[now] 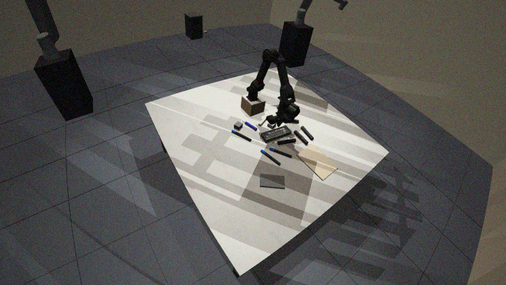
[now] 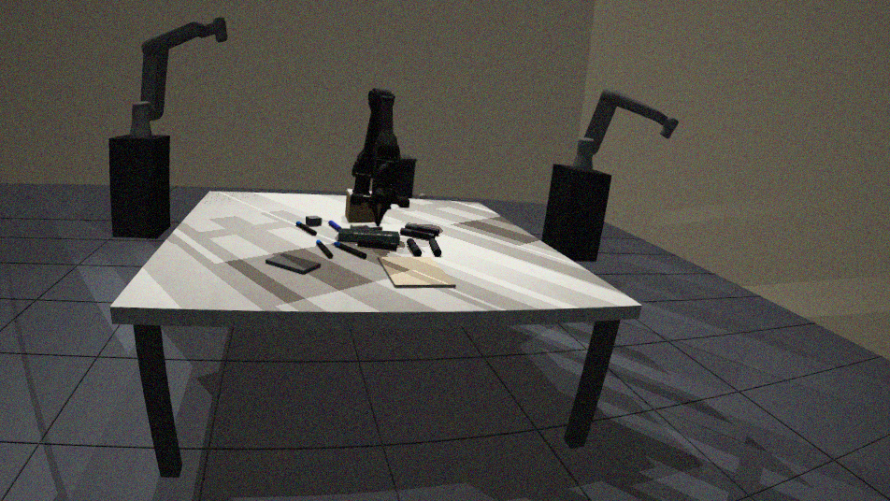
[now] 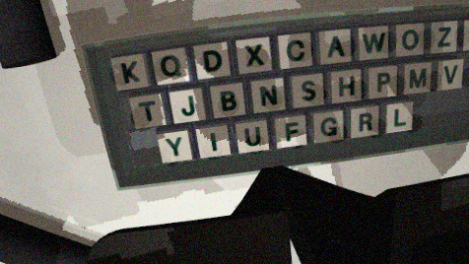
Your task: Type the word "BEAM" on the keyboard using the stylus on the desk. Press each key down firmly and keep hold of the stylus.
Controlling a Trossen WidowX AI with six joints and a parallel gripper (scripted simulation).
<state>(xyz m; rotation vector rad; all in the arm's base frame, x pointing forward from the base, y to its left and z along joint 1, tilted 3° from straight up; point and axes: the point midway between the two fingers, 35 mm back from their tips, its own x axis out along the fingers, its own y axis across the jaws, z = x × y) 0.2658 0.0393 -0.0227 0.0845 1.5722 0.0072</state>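
The stylus is 14 cm behind my gripper tip, 14 cm to the right of it and 3 cm below it. From my gripper tip the other things lie so: stylus tip: 17 cm behind, 16 cm to the right, 3 cm below; then tan pad: 32 cm ahead, 7 cm to the left, 4 cm below; then grey cube: 15 cm behind, 21 cm to the right, 3 cm below.
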